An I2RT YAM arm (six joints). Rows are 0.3 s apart.
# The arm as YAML. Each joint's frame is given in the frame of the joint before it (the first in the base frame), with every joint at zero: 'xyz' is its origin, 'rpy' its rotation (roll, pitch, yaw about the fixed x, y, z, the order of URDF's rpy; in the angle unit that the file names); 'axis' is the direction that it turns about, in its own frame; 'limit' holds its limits. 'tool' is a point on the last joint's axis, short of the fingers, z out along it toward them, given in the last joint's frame.
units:
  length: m
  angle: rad
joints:
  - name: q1
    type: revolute
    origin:
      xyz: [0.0, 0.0, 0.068]
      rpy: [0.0, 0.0, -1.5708]
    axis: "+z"
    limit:
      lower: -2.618
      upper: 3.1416
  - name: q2
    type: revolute
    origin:
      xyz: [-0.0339, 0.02, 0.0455]
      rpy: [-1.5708, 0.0, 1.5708]
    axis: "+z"
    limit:
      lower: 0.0
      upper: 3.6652
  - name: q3
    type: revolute
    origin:
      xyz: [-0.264, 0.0, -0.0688]
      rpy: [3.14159, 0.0, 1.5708]
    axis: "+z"
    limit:
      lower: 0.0
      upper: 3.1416
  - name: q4
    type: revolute
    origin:
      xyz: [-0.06, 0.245, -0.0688]
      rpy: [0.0, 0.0, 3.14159]
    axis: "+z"
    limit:
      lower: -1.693
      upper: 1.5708
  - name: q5
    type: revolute
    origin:
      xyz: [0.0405, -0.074, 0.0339]
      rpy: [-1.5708, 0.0, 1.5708]
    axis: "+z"
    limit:
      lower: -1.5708
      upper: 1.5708
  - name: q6
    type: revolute
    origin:
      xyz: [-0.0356, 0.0, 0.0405]
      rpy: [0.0, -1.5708, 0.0]
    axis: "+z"
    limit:
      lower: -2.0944
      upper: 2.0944
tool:
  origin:
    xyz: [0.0, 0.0, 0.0]
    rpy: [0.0, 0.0, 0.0]
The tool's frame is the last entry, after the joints.
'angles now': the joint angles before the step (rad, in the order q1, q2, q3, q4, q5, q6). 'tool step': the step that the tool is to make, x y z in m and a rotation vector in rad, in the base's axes. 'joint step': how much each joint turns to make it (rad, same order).
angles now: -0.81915 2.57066 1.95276 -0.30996 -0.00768 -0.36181
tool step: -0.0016 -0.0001 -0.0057 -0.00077 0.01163 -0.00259
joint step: -0.00178 0.00752 -0.00763 0.00776 0.00773 -0.00473
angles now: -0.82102 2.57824 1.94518 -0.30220 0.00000 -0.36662
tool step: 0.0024 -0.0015 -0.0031 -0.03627 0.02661 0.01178
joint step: 0.00334 0.01505 0.01369 0.01020 0.03042 -0.03317
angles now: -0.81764 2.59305 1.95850 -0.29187 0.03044 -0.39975
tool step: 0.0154 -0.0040 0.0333 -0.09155 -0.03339 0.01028
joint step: 0.01746 -0.01727 0.08011 -0.00715 0.03467 -0.01932
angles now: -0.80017 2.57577 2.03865 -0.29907 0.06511 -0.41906
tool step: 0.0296 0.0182 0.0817 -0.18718 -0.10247 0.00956
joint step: 0.06518 -0.10148 0.07313 0.03034 0.08354 -0.01015
